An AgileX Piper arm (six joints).
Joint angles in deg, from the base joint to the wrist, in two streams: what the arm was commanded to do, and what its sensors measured. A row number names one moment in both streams.
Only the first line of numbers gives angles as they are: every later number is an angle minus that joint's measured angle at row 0.
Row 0, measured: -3.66 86.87 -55.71 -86.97 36.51 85.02
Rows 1 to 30, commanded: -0.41 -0.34 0.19 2.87 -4.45 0.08; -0.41 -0.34 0.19 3.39 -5.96 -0.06; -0.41 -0.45 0.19 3.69 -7.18 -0.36; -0.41 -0.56 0.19 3.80 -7.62 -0.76; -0.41 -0.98 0.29 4.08 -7.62 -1.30; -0.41 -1.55 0.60 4.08 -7.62 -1.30; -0.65 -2.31 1.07 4.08 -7.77 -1.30; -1.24 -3.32 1.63 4.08 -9.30 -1.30; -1.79 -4.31 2.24 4.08 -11.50 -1.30; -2.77 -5.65 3.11 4.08 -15.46 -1.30; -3.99 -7.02 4.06 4.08 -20.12 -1.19; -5.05 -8.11 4.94 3.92 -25.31 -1.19; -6.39 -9.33 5.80 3.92 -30.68 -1.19; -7.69 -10.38 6.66 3.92 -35.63 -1.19; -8.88 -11.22 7.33 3.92 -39.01 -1.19; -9.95 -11.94 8.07 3.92 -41.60 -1.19; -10.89 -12.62 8.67 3.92 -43.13 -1.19; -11.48 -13.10 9.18 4.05 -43.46 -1.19; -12.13 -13.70 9.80 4.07 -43.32 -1.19; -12.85 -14.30 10.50 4.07 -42.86 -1.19; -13.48 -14.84 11.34 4.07 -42.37 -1.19; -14.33 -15.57 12.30 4.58 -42.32 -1.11; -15.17 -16.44 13.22 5.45 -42.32 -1.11; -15.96 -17.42 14.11 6.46 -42.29 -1.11; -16.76 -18.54 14.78 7.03 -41.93 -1.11; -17.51 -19.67 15.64 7.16 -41.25 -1.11; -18.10 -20.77 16.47 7.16 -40.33 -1.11; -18.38 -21.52 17.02 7.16 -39.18 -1.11; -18.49 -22.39 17.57 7.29 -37.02 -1.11; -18.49 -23.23 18.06 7.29 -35.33 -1.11
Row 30, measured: -17.54 -20.03 16.07 6.55 -40.31 -0.92
